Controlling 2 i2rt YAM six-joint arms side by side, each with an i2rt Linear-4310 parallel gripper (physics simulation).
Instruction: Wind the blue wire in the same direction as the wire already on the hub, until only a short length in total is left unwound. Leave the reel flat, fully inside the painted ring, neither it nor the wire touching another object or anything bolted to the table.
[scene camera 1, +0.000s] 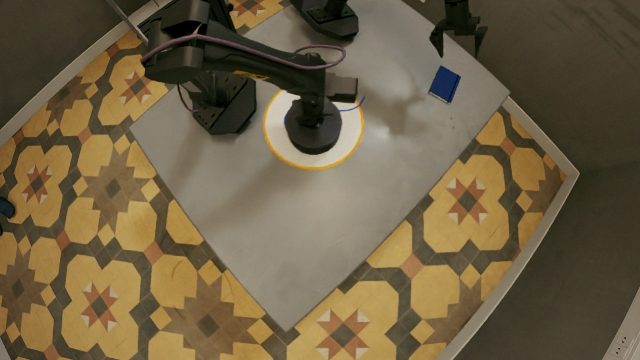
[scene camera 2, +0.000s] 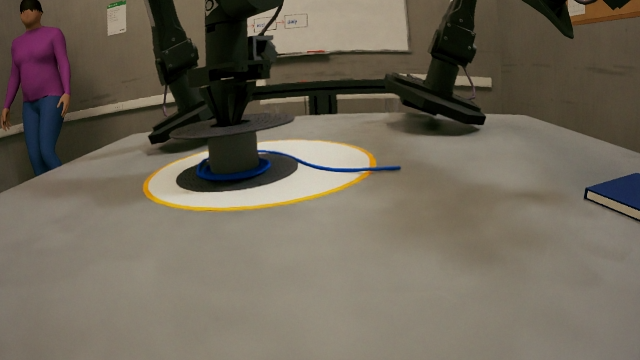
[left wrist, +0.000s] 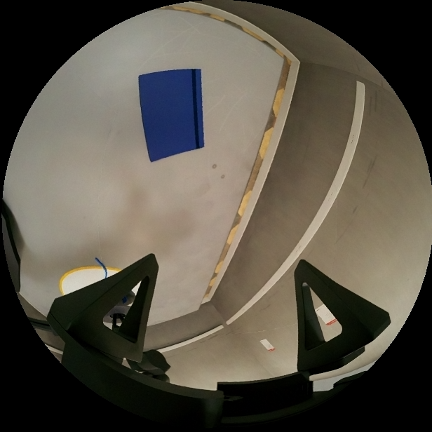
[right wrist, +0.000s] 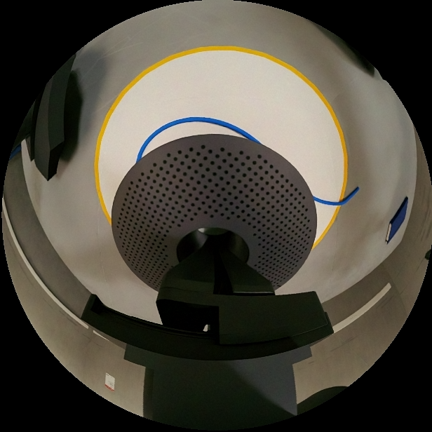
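The dark reel stands flat on its lower flange inside the yellow painted ring. Blue wire is coiled low around the hub. Its loose part bows out past the flange, and its tip lies across the ring's line on the right in both scene views. The upper flange hides part of it in the right wrist view. My right gripper is shut, its fingertips together in the hub's central hole. My left gripper is open, empty and far right.
A blue book lies right of the ring in both scene views. The right arm's base stands close to the ring's left side. The left arm's base stands behind. A person stands beyond the table.
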